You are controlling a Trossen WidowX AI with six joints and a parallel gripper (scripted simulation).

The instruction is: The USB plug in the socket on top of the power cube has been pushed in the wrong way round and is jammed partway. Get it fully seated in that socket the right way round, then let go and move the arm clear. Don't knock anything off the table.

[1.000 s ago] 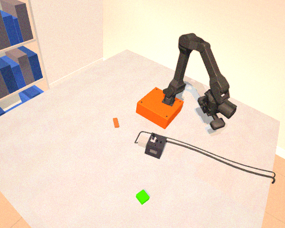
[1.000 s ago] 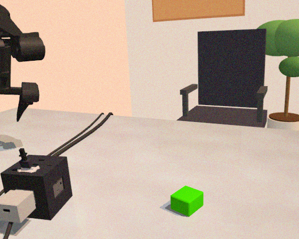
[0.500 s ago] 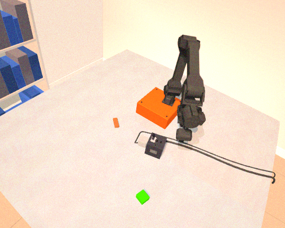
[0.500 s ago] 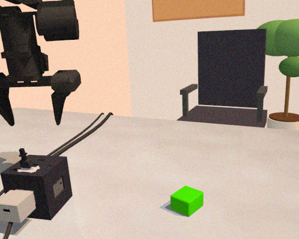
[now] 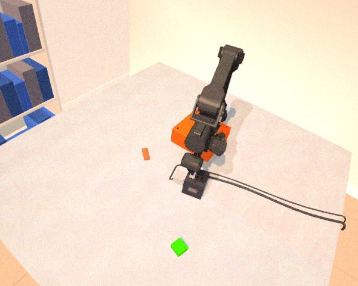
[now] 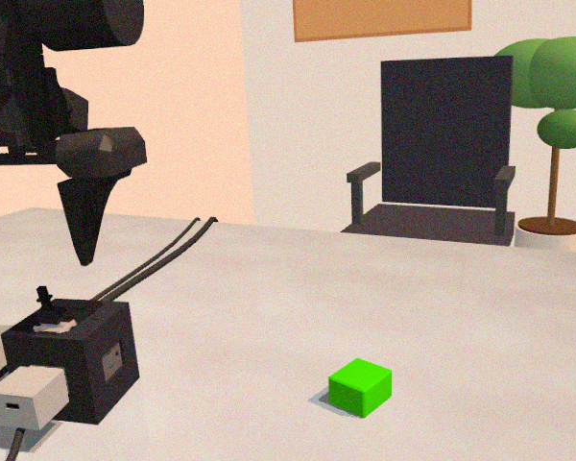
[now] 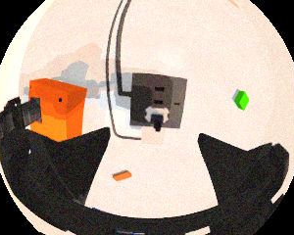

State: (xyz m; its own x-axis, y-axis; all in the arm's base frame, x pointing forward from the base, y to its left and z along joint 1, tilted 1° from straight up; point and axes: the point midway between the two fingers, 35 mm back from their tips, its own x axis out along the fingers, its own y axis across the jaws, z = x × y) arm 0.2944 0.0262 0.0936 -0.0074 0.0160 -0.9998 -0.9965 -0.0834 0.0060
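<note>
Right now the small USB plug is 4 cm below my gripper tip. Round my gripper tip: pale socket 6 cm below; then green cube 24 cm ahead, 7 cm to the left, 12 cm below.
</note>
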